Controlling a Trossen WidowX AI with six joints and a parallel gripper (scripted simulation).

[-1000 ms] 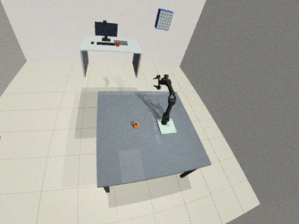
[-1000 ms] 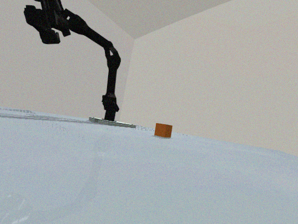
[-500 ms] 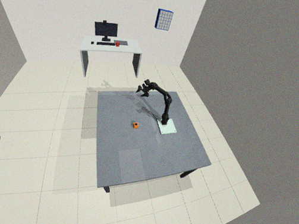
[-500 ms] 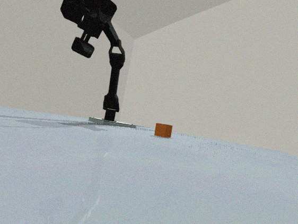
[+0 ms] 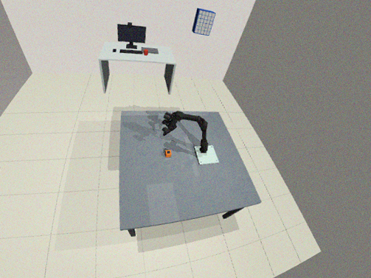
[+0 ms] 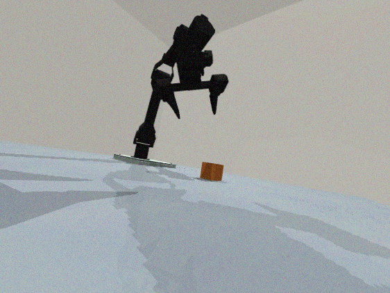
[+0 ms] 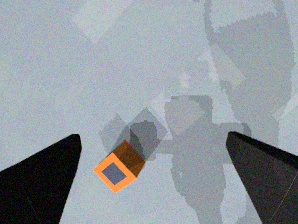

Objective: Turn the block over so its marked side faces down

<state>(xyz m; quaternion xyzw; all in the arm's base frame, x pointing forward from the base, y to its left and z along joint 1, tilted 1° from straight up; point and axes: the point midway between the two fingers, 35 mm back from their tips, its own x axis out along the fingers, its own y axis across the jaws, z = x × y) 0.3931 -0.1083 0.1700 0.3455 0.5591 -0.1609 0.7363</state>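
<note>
Right now my gripper tip is 14 cm to the right of the orange block, 12 cm above it and 3 cm past it.
</note>
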